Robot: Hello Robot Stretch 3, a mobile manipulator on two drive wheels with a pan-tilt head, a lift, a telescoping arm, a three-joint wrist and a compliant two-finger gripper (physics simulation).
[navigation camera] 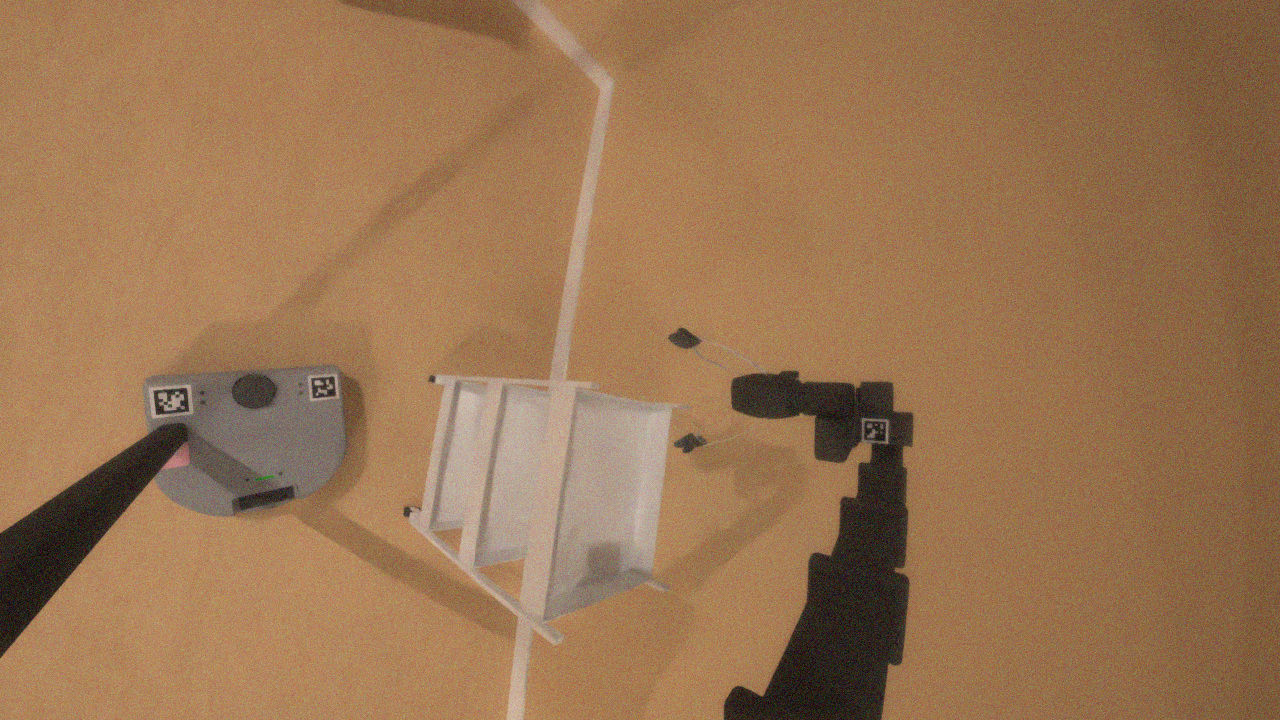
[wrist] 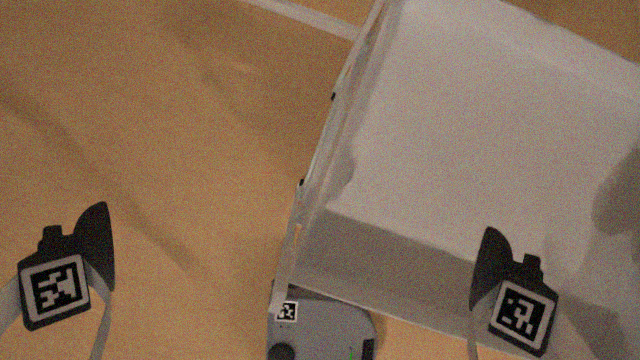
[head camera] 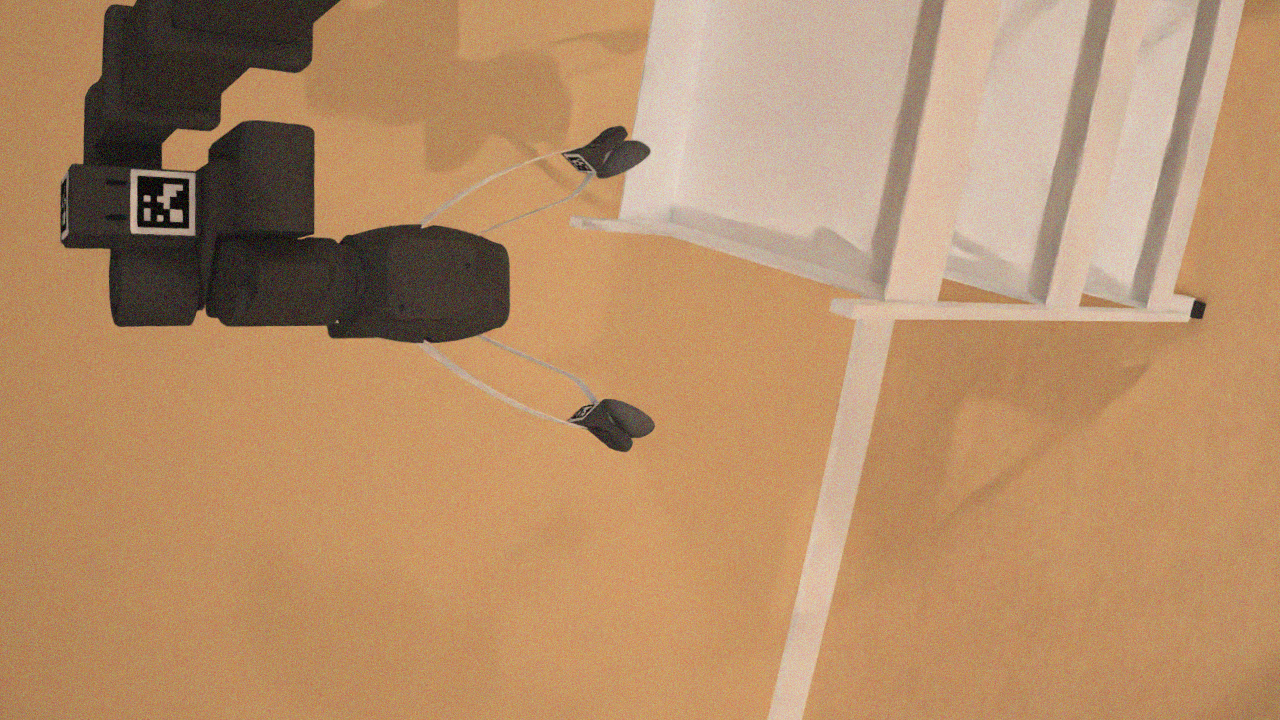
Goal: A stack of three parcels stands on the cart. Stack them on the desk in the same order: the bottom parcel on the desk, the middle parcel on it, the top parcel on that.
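Seen in the pictures: gripper, fingertip midpoint: (navigation camera: 673, 390) (wrist: 298, 245) (head camera: 642, 289); robot's base, origin of the base link: (navigation camera: 254, 389) (wrist: 285, 326).
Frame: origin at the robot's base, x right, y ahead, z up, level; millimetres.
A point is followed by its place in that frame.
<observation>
The cart (head camera: 939, 152) @[z 703, x 411, y -121 mm] (navigation camera: 554, 474) @[z 707, x 397, y -170 mm] (wrist: 390, 250) @[z 663, x 462, y -130 mm] is white with three tiers of shallow trays. It stands at the upper right in the head view and left of the gripper in the navigation view. My gripper (head camera: 631, 291) @[z 892, x 526, y -20 mm] (navigation camera: 687, 390) @[z 892, x 526, y -20 mm] (wrist: 298, 245) @[z 892, x 526, y -20 mm] is open, its two fingers spread wide with nothing between them. It is beside the cart's top tray; in the head view one fingertip overlaps the tray's near edge, and in the wrist view the right finger shows in front of the tray. The three parcels and the desk do not show in these views.
My grey base (navigation camera: 268, 447) @[z 160, x 14, y -124 mm] (wrist: 325, 325) @[z 160, x 96, y -111 mm] stands on the far side of the cart from the gripper. A white strip (head camera: 827, 519) @[z 69, x 1031, y 334 mm] (navigation camera: 581, 223) @[z 47, x 1108, y 627 mm] (wrist: 310, 20) @[z 42, x 941, y -9 mm] runs along the tan floor and passes by the cart. Shadows lie on the floor around the cart.
</observation>
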